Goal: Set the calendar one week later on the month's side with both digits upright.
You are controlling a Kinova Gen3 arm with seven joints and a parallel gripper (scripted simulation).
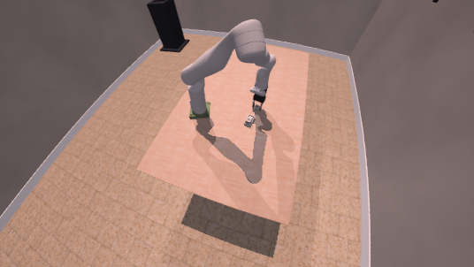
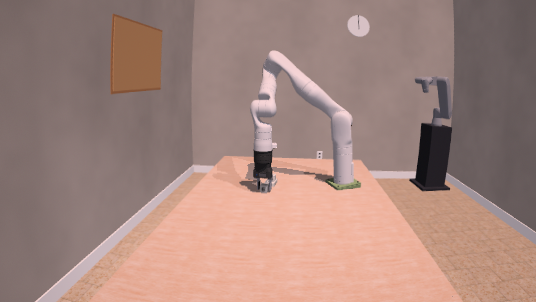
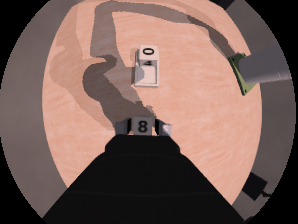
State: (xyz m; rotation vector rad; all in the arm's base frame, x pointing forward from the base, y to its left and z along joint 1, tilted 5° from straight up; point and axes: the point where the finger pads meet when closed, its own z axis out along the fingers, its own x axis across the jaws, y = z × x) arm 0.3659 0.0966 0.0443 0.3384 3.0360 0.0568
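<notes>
The tray lies 110 mm to the right of my hand, 30 mm behind it and 20 mm below it.
</notes>
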